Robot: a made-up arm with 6 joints. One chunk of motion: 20 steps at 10 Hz.
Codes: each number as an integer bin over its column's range. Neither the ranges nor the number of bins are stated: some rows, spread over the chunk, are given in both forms.
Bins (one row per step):
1: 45 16 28 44 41 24
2: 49 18 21 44 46 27
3: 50 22 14 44 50 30
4: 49 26 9 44 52 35
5: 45 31 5 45 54 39
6: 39 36 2 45 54 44
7: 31 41 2 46 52 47
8: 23 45 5 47 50 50
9: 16 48 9 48 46 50
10: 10 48 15 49 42 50
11: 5 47 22 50 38 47
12: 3 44 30 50 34 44
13: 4 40 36 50 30 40
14: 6 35 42 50 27 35
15: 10 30 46 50 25 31
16: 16 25 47 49 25 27
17: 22 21 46 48 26 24
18: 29 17 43 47 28 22
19: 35 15 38 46 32 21
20: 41 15 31 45 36 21
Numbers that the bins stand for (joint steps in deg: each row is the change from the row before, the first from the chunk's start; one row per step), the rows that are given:
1: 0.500 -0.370 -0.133 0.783 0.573 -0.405
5: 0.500 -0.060 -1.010 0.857 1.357 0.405
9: -0.467 0.290 -0.857 1.081 0.875 0.998
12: -0.900 0.208 -0.057 1.230 0.151 0.675
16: -0.467 -0.184 0.590 1.156 -0.392 -0.243
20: 0.367 -0.390 -0.019 0.857 0.271 -0.567
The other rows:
2: 0.633 -0.329 -0.400 0.783 0.875 -0.243
3: 0.667 -0.246 -0.667 0.783 1.116 -0.081
4: 0.633 -0.163 -0.857 0.783 1.237 0.189
6: 0.300 0.043 -1.124 0.857 1.357 0.675
7: 0.033 0.146 -1.124 0.932 1.237 0.837
8: -0.233 0.229 -1.010 1.006 1.116 0.998
10: -0.667 0.290 -0.629 1.156 0.633 0.998
11: -0.833 0.270 -0.362 1.230 0.392 0.837
13: -0.867 0.125 0.171 1.230 -0.090 0.459
14: -0.800 0.022 0.400 1.230 -0.271 0.189
15: -0.667 -0.081 0.552 1.230 -0.392 -0.027
17: -0.267 -0.267 0.552 1.081 -0.332 -0.405
18: -0.033 -0.349 0.438 1.006 -0.211 -0.513
19: 0.167 -0.390 0.248 0.932 0.030 -0.567

